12 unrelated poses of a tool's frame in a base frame.
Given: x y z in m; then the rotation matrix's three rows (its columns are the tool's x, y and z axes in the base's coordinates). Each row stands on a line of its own.
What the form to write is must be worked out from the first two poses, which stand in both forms.
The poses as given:
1:
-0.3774 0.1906 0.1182
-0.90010 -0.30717 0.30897
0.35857 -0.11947 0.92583
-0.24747 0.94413 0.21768
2:
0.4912 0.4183 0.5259
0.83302 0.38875 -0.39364
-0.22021 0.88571 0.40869
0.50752 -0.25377 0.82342
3:
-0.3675 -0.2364 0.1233
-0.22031 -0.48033 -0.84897
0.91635 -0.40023 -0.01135
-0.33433 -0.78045 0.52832
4:
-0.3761 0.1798 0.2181
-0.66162 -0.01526 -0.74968
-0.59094 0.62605 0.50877
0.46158 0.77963 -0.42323
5:
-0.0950 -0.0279 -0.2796
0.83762 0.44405 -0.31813
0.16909 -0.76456 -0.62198
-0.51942 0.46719 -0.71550
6:
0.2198 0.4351 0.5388
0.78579 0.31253 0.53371
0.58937 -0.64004 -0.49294
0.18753 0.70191 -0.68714
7:
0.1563 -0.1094 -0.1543
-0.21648 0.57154 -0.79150
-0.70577 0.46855 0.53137
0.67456 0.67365 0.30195
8:
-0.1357 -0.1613 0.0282
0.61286 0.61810 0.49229
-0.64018 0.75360 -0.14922
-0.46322 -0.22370 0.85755
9:
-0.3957 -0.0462 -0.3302
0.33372 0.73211 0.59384
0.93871 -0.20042 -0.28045
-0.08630 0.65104 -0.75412
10:
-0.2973 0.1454 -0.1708
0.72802 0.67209 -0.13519
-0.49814 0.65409 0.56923
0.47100 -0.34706 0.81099
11:
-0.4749 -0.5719 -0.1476
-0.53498 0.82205 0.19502
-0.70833 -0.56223 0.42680
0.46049 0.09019 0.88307
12:
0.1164 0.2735 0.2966
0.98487 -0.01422 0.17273
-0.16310 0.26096 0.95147
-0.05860 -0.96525 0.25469
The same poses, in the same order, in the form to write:
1: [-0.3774 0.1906 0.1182 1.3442 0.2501 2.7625]
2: [0.4912 0.4183 0.5259 -0.2989 -0.5323 -0.2584]
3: [-0.3675 -0.2364 0.1233 -0.9757 0.3409 1.8067]
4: [-0.3761 0.1798 0.2181 2.0681 -0.4798 -2.4126]
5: [-0.0950 -0.0279 -0.2796 2.5631 0.5462 0.1992]
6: [0.2198 0.4351 0.5388 2.3456 -0.1887 0.6435]
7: [0.1563 -0.1094 -0.1543 1.1494 -0.7404 -1.8684]
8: [-0.1357 -0.1613 0.0282 -0.2552 0.4816 -0.8072]
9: [-0.3957 -0.0462 -0.3302 2.4294 0.0864 1.2292]
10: [-0.2973 0.1454 -0.1708 -0.4044 -0.4904 -0.6001]
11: [-0.4749 -0.5719 -0.1476 0.1018 -0.4786 -2.2177]
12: [0.1164 0.2735 0.2966 -1.3128 0.0586 -0.1641]
